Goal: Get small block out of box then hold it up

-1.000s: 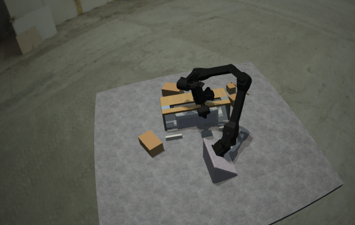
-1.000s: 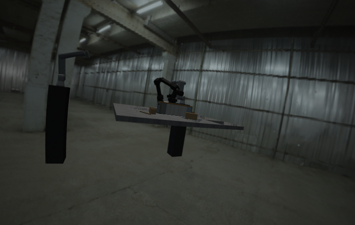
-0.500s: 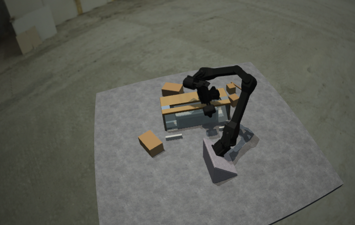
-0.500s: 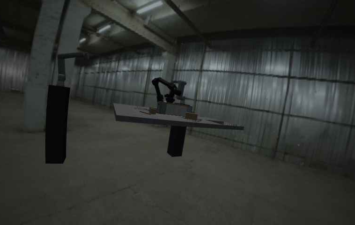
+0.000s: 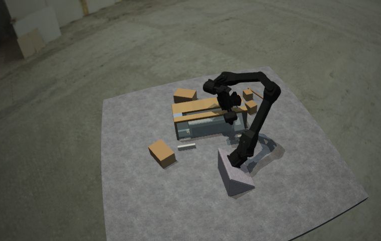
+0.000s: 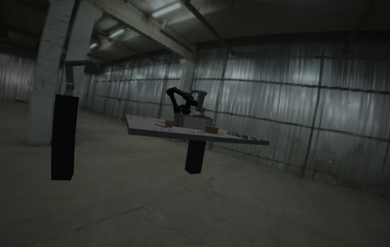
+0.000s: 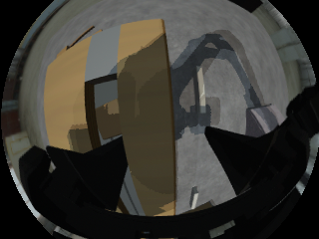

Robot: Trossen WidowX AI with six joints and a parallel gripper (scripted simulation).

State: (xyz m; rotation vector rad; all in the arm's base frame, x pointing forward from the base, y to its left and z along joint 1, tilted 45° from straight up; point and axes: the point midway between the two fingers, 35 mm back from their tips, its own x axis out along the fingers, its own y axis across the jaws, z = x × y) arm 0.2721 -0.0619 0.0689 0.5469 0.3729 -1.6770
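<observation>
My gripper tip is 5 cm short of the small tan block and 3 cm to the left of it. Round my gripper tip: box 5 cm ahead, 9 cm to the left, 2 cm below; then thin wooden stick 23 cm ahead, 31 cm to the right, 8 cm below.
</observation>
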